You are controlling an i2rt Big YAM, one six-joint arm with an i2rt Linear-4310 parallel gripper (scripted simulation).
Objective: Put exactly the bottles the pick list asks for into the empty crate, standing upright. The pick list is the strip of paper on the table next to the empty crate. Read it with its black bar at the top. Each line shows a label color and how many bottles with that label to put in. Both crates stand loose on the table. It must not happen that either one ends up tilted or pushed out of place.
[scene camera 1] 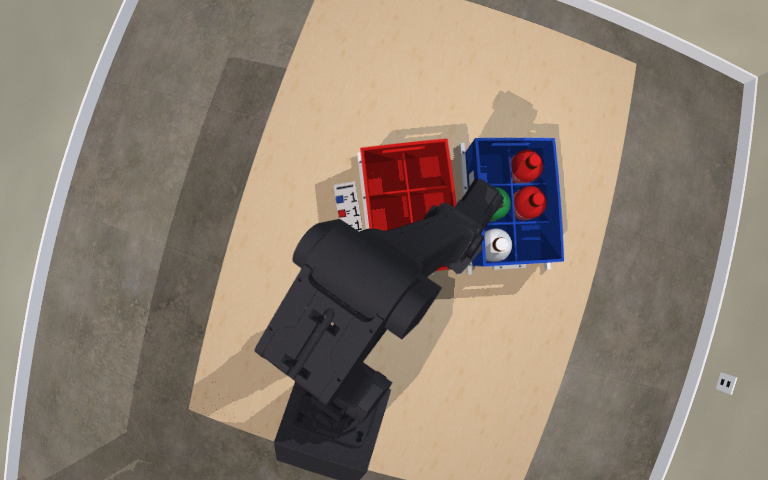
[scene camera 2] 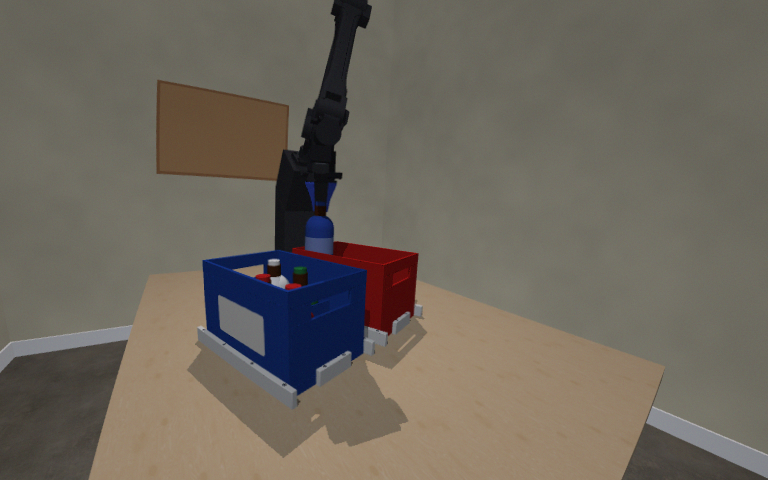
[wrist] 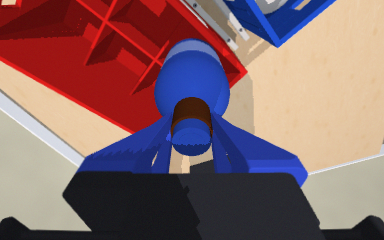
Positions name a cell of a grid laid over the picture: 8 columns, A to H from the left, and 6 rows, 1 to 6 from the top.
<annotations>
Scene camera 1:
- red crate: E3
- blue crate: F2
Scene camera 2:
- red crate: E4
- blue-label bottle: D3
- blue crate: C5
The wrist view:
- my gripper: D3
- red crate: B2
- blue-label bottle: E3
</annotations>
